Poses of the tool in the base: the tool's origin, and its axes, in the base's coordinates. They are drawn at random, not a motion.
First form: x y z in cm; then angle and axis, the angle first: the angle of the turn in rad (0 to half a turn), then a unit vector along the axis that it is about.
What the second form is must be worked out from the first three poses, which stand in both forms.
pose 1, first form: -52.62 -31.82 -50.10 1.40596 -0.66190 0.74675 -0.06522
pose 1, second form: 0.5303 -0.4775 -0.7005 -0.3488 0.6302 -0.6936 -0.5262 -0.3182 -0.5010
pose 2, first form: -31.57 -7.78 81.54 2.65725 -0.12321 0.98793 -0.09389
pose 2, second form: -0.8564 -0.2732 -0.4382 -0.1857 0.9548 -0.2322 -0.3157 -0.0778 0.8154
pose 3, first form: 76.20 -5.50 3.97 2.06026 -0.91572 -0.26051 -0.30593
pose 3, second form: 0.7626 0.0807 0.6418 0.6207 -0.3704 -0.6910 0.7620 -0.0550 0.0397
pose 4, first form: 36.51 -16.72 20.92 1.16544 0.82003 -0.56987 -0.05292
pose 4, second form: 0.8016 -0.3317 0.4974 -0.2344 0.5910 0.7718 0.3651 -0.1672 0.2092
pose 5, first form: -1.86 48.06 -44.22 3.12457 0.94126 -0.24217 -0.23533
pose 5, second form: 0.7720 -0.4599 -0.4389 -0.4519 -0.8826 0.1300 -0.0186 0.4806 -0.4422
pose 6, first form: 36.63 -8.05 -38.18 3.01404 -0.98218 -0.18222 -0.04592
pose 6, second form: 0.9297 0.3507 0.1130 0.3623 -0.9257 -0.1083 0.3663 -0.0805 -0.3818
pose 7, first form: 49.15 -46.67 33.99 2.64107 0.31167 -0.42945 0.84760
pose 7, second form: -0.6950 0.1555 0.7020 -0.6580 -0.5311 -0.5338 0.4915 -0.4667 0.3399
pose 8, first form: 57.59 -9.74 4.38 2.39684 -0.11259 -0.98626 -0.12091
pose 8, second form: -0.7133 0.1107 0.6921 0.2746 0.9526 0.1306 0.5759 -0.0974 0.0438
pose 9, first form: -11.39 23.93 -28.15 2.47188 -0.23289 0.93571 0.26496
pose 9, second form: -0.6872 -0.2243 -0.6909 -0.5532 0.7780 0.2977 -0.1139 0.2393 -0.2815
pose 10, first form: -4.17 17.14 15.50 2.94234 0.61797 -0.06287 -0.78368
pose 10, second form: -0.2240 -0.2321 -0.9466 0.0782 -0.9724 0.2199 -0.0417 0.1714 0.1550
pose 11, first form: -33.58 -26.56 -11.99 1.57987 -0.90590 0.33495 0.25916
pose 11, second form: 0.8190 -0.0470 -0.5718 -0.5653 0.1041 -0.8183 -0.3358 -0.2656 -0.1199
